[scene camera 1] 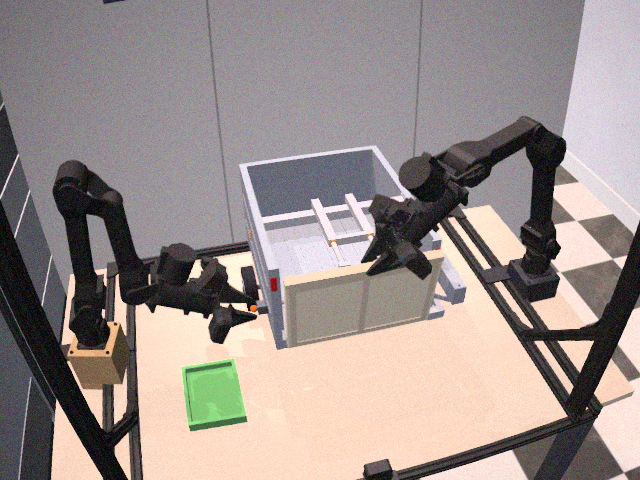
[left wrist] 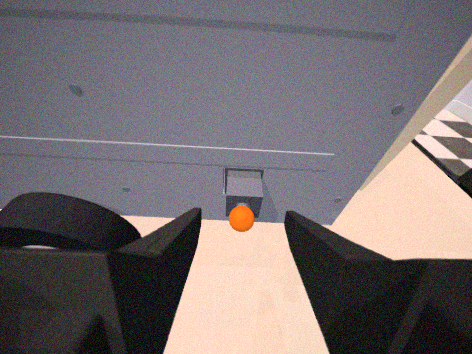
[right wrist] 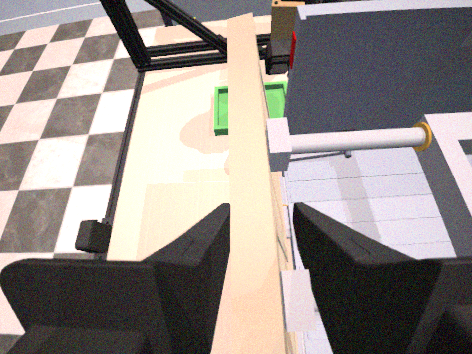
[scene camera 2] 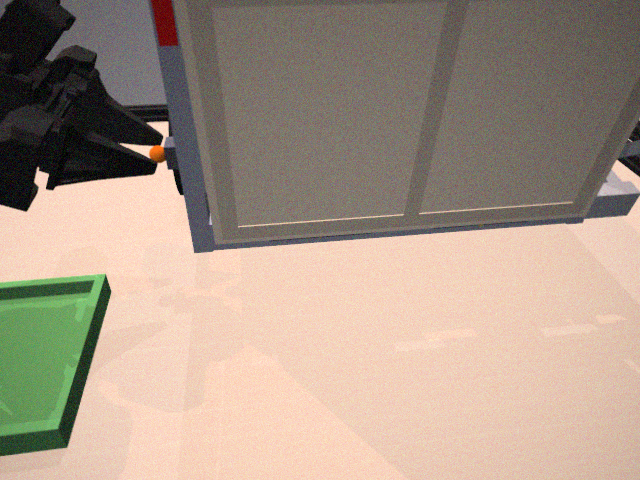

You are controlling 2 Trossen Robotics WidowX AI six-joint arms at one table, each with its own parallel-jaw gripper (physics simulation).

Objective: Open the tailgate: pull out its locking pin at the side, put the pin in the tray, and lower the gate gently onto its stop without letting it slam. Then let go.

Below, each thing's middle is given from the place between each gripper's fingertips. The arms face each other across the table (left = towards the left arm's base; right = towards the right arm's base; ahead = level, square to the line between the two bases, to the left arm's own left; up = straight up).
Now: the grey truck bed (scene camera 1: 294,207) 240 mm ahead of my right hand and 130 mm below it.
My left hand is 190 mm to the left of the grey truck bed, 120 mm short of it and 30 mm below it.
